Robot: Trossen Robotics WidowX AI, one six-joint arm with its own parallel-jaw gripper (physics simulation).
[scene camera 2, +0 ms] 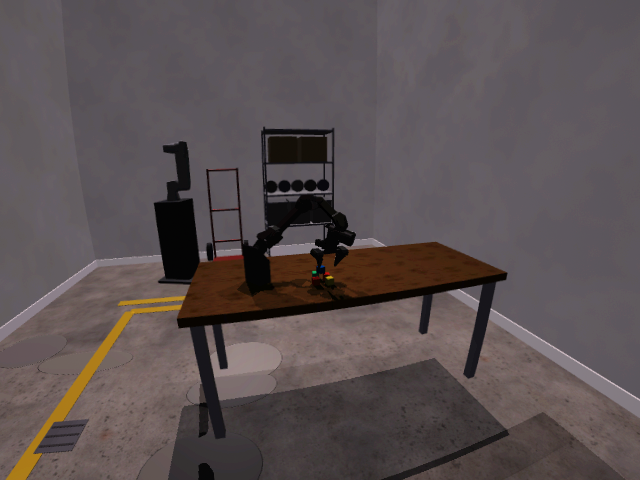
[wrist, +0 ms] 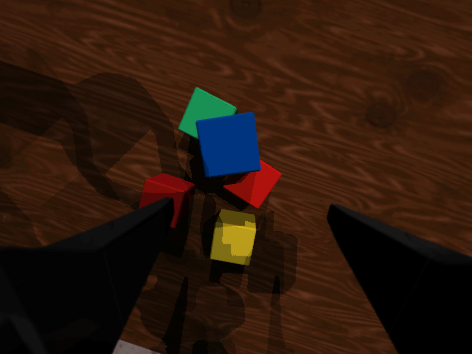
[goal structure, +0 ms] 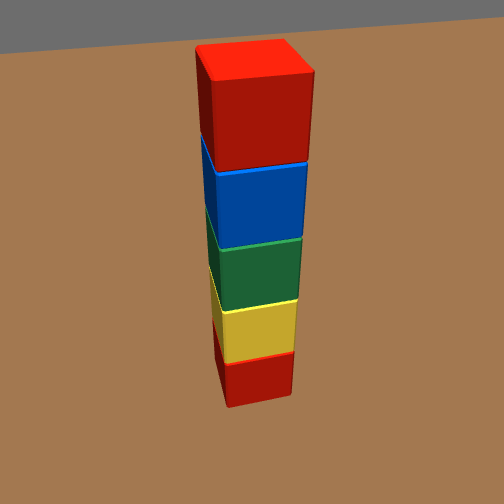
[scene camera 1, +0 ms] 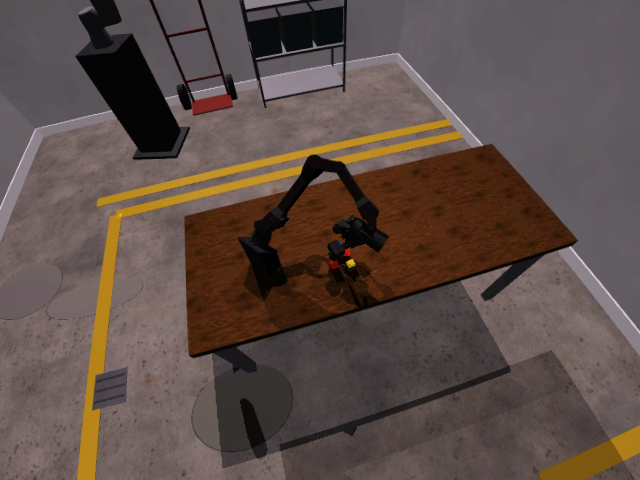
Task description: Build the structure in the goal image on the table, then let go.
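Where they show: gripper, fingertip midpoint: (scene camera 2: 326, 267) (wrist: 251, 208) (scene camera 1: 347, 249); arm's base, origin of the base link: (scene camera 2: 256, 252) (scene camera 1: 257, 243).
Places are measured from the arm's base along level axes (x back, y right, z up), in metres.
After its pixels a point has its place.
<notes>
A blue cube (scene camera 1: 340, 242) @(y -0.053, x -0.317, z -0.082 m) (scene camera 2: 321, 269) @(y -0.019, x -0.318, z -0.091 m) (wrist: 230, 145) @(y -0.039, x -0.314, z -0.082 m) sits raised, overlapping the tops of a green cube (scene camera 2: 314, 272) @(y -0.037, x -0.282, z -0.115 m) (wrist: 205, 110) @(y -0.047, x -0.283, z -0.115 m) and a red cube (scene camera 1: 346, 252) @(y -0.025, x -0.342, z -0.115 m) (scene camera 2: 326, 274) @(y -0.013, x -0.343, z -0.115 m) (wrist: 262, 182) @(y -0.029, x -0.347, z -0.115 m). A second red cube (scene camera 1: 334, 265) @(y 0.035, x -0.292, z -0.115 m) (scene camera 2: 315, 281) @(y 0.051, x -0.291, z -0.125 m) (wrist: 162, 190) @(y 0.021, x -0.288, z -0.115 m) and a yellow cube (scene camera 1: 351, 264) @(y 0.031, x -0.360, z -0.115 m) (scene camera 2: 329, 280) @(y 0.044, x -0.357, z -0.122 m) (wrist: 234, 242) @(y 0.024, x -0.358, z -0.115 m) stand apart on the table, nearer its front edge. My gripper (scene camera 2: 327, 265) @(y -0.017, x -0.345, z -0.079 m) (wrist: 251, 208) @(y -0.017, x -0.345, z -0.079 m) is open and empty, above the cubes. In the wrist view its left finger partly covers the second red cube. In scene camera 1 the gripper largely hides the green cube.
The wooden table (scene camera 1: 439, 206) @(y -0.290, x -0.785, z -0.148 m) (scene camera 2: 403, 263) @(y -0.260, x -0.793, z -0.148 m) carries the arm's base left of the cubes. The table's front edge lies close beyond the yellow cube. A black pedestal (scene camera 1: 129, 98) (scene camera 2: 177, 237), a red hand truck (scene camera 1: 211, 103) and a shelf rack (scene camera 1: 344, 62) stand on the floor behind.
</notes>
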